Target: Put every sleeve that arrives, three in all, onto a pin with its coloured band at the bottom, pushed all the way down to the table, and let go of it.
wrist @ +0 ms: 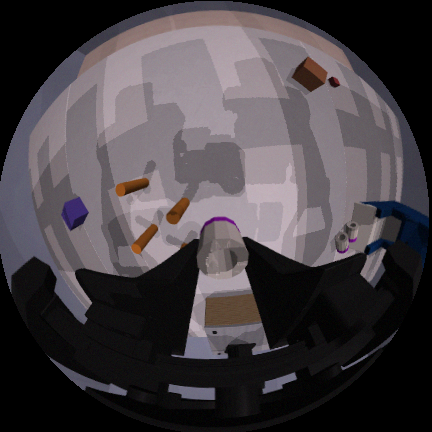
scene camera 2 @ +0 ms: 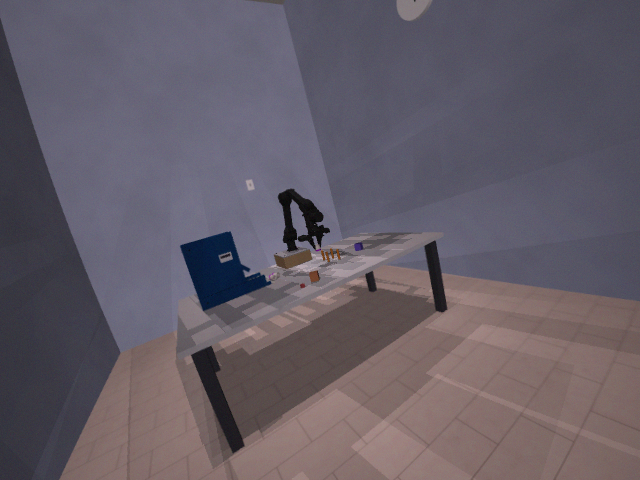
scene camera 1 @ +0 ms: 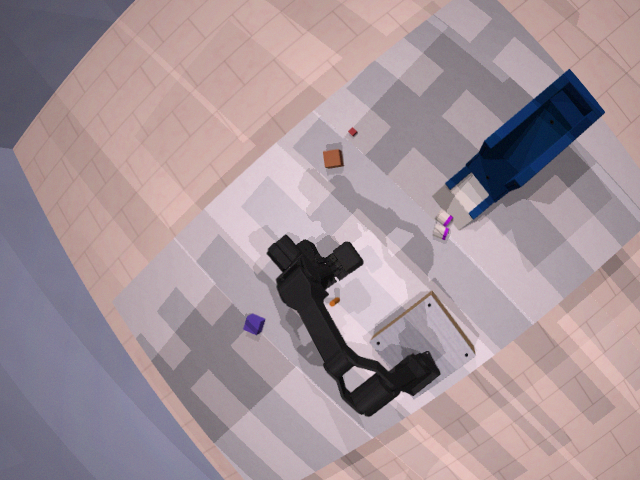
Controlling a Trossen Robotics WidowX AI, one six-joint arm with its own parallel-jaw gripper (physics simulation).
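My gripper [wrist: 220,243] [scene camera 2: 317,249] is shut on a whitish sleeve [wrist: 220,250], held above the table beside the pins. The sleeve's purple band is at its far end, away from the wrist camera; the open near end shows a hollow. Three orange pins [wrist: 132,186] [wrist: 178,210] [wrist: 145,239] stand left of the held sleeve in the wrist view, and a bit of a fourth [wrist: 184,245] shows beside the left finger. Two more sleeves [scene camera 1: 444,218] [scene camera 1: 440,231] [wrist: 352,231] [wrist: 342,242] with purple bands lie by the chute mouth.
A blue chute [scene camera 1: 532,149] [scene camera 2: 214,268] stands at one end of the table. A wood-sided box [scene camera 1: 402,315] [scene camera 2: 293,259] is under the arm's base. A purple block [scene camera 1: 253,323] [wrist: 75,213], an orange-brown block [scene camera 1: 332,158] [wrist: 309,74] and a small red cube [scene camera 1: 352,131] [wrist: 334,81] lie on the table.
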